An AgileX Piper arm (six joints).
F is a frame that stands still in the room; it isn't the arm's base.
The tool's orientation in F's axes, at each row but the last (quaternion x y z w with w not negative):
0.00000, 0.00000, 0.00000, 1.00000
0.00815, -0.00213, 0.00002, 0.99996
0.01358, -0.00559, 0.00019, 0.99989
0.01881, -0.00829, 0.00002, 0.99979
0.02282, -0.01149, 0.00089, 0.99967
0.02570, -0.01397, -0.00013, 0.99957
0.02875, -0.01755, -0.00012, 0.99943
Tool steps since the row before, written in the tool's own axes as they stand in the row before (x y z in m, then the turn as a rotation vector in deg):
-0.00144, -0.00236, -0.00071, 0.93, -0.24, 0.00
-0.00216, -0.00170, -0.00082, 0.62, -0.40, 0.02
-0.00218, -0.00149, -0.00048, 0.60, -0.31, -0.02
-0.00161, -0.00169, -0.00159, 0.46, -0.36, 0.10
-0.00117, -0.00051, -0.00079, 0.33, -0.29, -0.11
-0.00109, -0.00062, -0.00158, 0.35, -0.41, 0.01
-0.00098, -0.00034, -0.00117, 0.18, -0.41, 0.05
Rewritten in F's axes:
-0.00144, -0.00236, -0.00071, 0.93, -0.24, 0.00
-0.00216, -0.00169, -0.00086, 0.62, -0.40, 0.02
-0.00217, -0.00148, -0.00054, 0.60, -0.31, -0.02
-0.00158, -0.00163, -0.00168, 0.46, -0.36, 0.09
-0.00115, -0.00047, -0.00084, 0.33, -0.28, -0.12
-0.00105, -0.00054, -0.00164, 0.35, -0.41, 0.00
-0.00094, -0.00027, -0.00122, 0.18, -0.41, 0.03

